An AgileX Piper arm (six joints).
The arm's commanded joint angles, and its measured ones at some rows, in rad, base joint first. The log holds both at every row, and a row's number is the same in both.
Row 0, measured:
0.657 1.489 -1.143 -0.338 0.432 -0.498
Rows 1 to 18, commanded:
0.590 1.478 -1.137 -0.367 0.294 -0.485
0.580 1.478 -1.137 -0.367 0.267 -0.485
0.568 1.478 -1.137 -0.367 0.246 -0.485
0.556 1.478 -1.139 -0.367 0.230 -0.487
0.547 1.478 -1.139 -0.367 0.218 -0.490
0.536 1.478 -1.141 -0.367 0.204 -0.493
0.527 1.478 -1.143 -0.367 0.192 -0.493
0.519 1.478 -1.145 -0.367 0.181 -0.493
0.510 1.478 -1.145 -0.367 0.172 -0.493
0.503 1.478 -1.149 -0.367 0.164 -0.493
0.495 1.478 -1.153 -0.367 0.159 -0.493
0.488 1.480 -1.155 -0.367 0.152 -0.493
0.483 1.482 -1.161 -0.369 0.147 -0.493
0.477 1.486 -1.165 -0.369 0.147 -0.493
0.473 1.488 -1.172 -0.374 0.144 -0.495
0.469 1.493 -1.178 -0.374 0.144 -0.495
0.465 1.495 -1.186 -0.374 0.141 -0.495
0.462 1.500 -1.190 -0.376 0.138 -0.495
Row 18, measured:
0.490 1.493 -1.158 -0.354 0.180 -0.497
